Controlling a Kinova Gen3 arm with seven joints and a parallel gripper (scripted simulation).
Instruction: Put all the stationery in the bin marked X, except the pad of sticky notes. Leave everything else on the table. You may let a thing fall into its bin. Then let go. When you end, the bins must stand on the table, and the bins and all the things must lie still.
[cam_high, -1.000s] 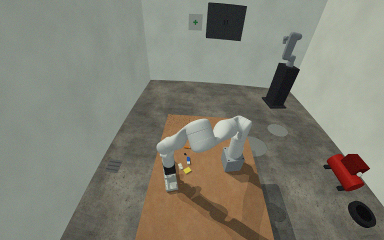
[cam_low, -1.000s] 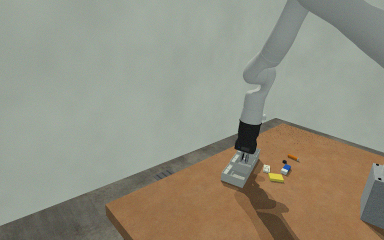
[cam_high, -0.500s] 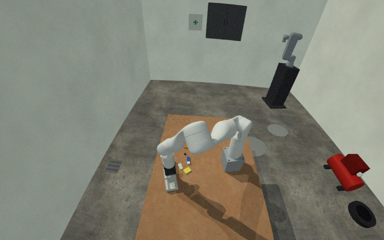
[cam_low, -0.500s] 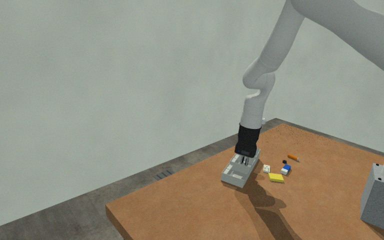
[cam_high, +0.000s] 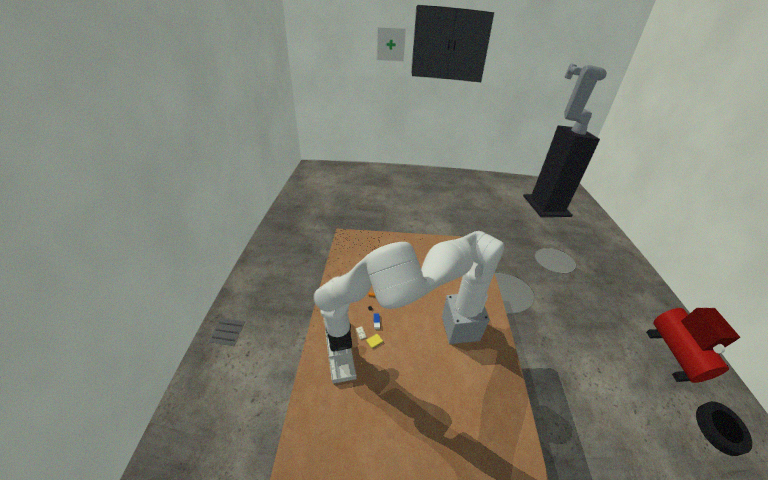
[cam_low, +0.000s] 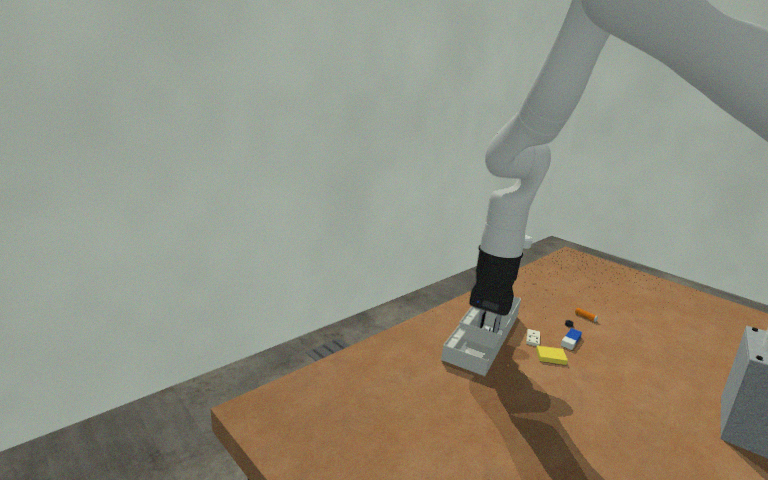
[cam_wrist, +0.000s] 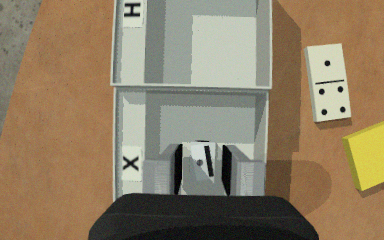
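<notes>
My hand is 10 mm short of the grey three-compartment bin and 10 mm above it. Also, from my hand: sticky notes (120 mm behind, 30 mm to the right, 30 mm below); then white sharpener (20 mm below); then white domino (80 mm behind, 60 mm to the right, 30 mm below).
</notes>
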